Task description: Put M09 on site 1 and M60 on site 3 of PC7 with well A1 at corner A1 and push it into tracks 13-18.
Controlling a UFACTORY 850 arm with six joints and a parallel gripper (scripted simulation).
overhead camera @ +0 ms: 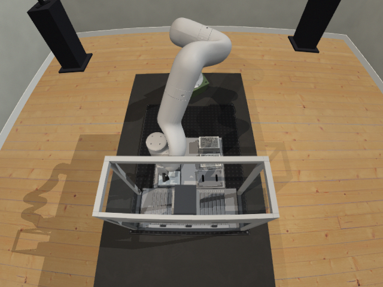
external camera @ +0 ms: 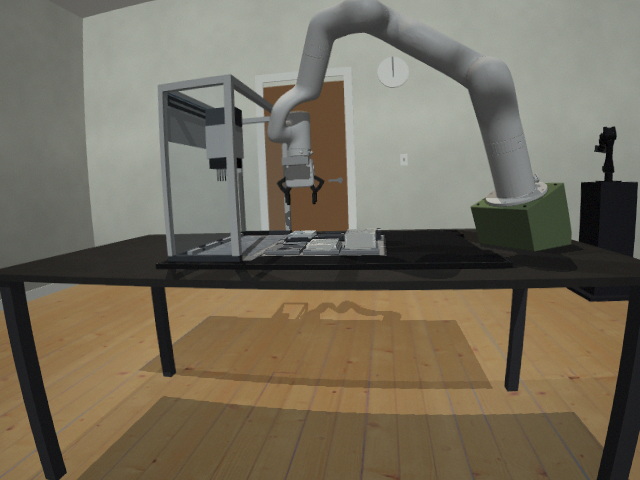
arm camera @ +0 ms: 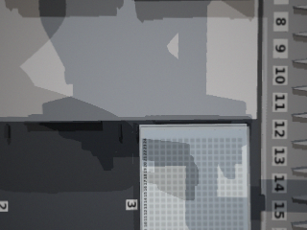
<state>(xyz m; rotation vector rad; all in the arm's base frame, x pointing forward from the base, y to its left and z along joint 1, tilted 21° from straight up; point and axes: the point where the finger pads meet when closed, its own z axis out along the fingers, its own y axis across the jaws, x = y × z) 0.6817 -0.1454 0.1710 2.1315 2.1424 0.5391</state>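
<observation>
The nest s1 lies 24 cm to the left of my hand, 22 cm behind it and 13 cm below it. From my hand the other things lie so: plate carrier PC7 (12 cm below, 11 cm behind); then nest S2 (24 cm to the left, 13 cm below, 12 cm behind); then nest s3 (24 cm to the left, 13 cm below, 1 cm behind).
</observation>
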